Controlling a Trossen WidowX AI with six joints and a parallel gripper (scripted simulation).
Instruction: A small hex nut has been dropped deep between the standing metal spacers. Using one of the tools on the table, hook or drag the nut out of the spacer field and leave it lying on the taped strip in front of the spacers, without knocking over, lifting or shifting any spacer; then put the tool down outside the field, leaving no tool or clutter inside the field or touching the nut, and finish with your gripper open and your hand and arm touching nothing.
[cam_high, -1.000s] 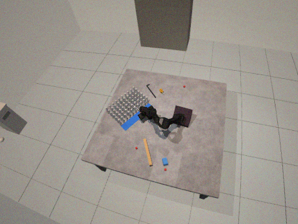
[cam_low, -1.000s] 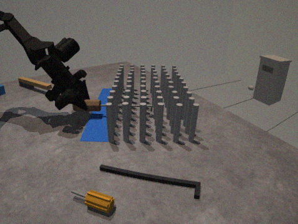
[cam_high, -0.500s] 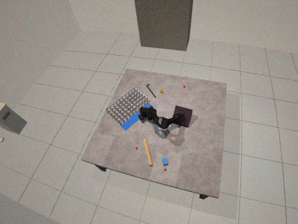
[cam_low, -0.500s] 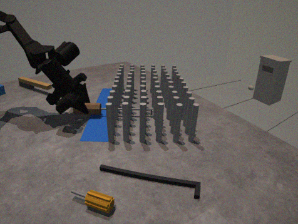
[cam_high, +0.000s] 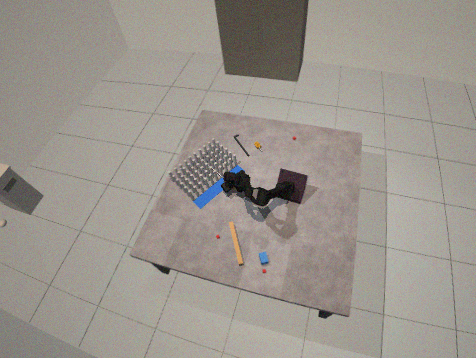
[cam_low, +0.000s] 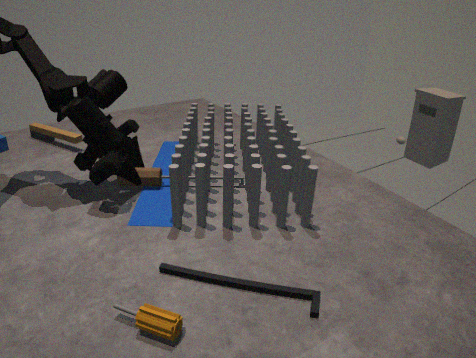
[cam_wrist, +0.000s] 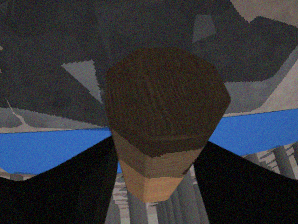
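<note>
Now: the blue taped strip 60 mm ahead of my gripper tip, 20 mm to the left of it and 10 mm below it. The rest, counted from my gripper tip: brown-handled tool: 90 mm ahead, 50 mm to the right; then blue block: 450 mm to the left, 330 mm behind; then screwdriver: 360 mm to the right, 110 mm behind.
</note>
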